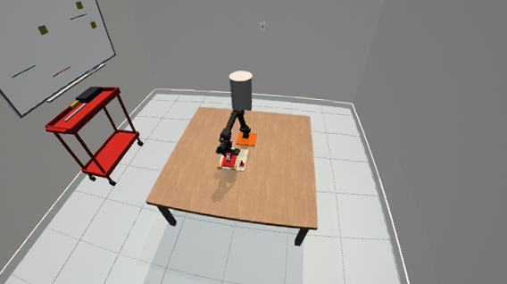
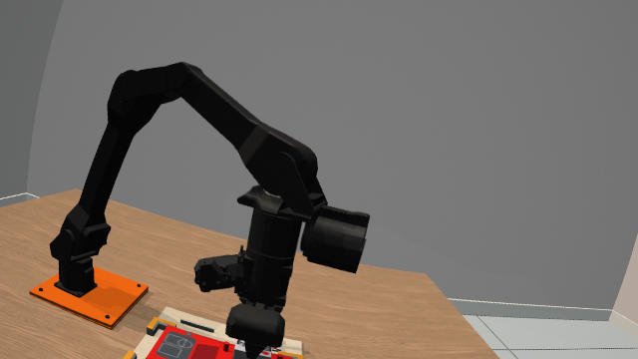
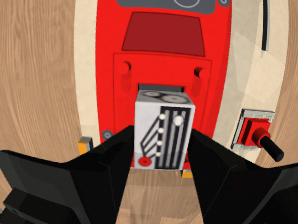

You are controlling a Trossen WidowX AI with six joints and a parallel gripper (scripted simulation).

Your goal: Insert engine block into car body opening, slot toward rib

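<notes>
Right now my gripper tip is 1 cm above the engine block.
</notes>
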